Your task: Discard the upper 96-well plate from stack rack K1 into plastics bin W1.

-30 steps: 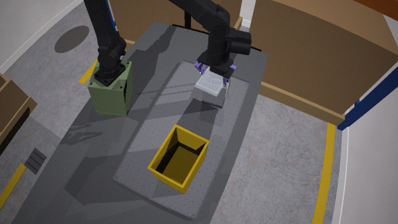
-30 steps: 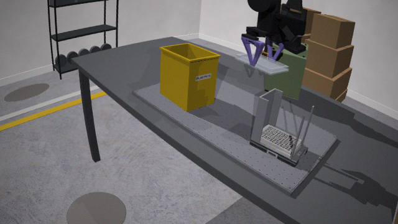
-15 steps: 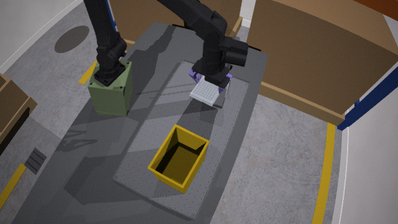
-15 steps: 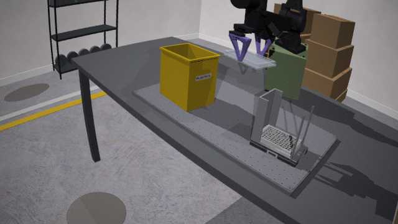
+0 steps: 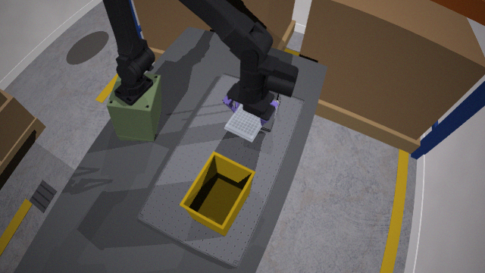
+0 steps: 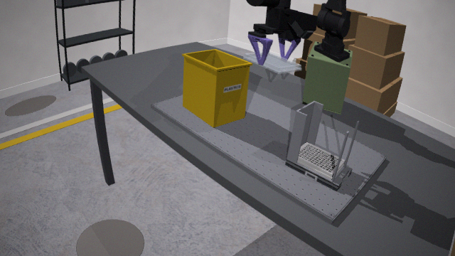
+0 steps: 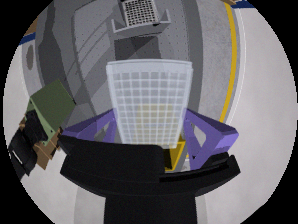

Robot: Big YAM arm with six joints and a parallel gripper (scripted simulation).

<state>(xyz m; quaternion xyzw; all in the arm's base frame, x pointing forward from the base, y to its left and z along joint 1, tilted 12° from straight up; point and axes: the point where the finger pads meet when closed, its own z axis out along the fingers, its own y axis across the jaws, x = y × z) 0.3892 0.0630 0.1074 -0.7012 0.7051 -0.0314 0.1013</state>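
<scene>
My gripper is now 21 cm to the left of the yellow plastics bin W1, 14 cm above it and 2 cm short of it.
</scene>
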